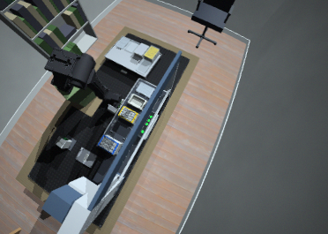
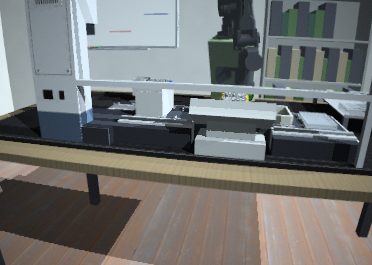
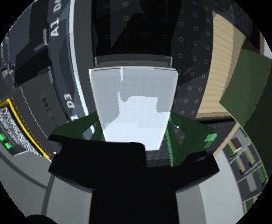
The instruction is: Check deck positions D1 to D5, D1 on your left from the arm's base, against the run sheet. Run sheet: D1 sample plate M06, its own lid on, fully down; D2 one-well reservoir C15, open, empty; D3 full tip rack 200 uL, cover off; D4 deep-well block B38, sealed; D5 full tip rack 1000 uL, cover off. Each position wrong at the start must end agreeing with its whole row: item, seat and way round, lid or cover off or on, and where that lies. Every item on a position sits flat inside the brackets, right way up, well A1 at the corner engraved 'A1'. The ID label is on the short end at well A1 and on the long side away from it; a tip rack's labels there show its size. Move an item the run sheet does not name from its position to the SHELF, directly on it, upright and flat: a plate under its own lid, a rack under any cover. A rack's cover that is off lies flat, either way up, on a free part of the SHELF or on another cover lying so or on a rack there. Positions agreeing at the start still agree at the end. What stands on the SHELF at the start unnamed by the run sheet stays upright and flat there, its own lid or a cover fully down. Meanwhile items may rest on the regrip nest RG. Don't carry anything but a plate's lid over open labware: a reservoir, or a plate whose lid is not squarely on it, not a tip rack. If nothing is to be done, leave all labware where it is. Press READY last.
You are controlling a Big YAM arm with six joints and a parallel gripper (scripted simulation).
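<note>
Right now my hand is 1 cm above the sealed block. The rest, counted from my hand: reservoir: 17 cm ahead, 7 cm to the left, 2 cm above; blue tip rack: 30 cm to the right, 12 cm ahead, 8 cm above; yellow tip rack: 15 cm ahead, 6 cm to the right, 5 cm above.
</note>
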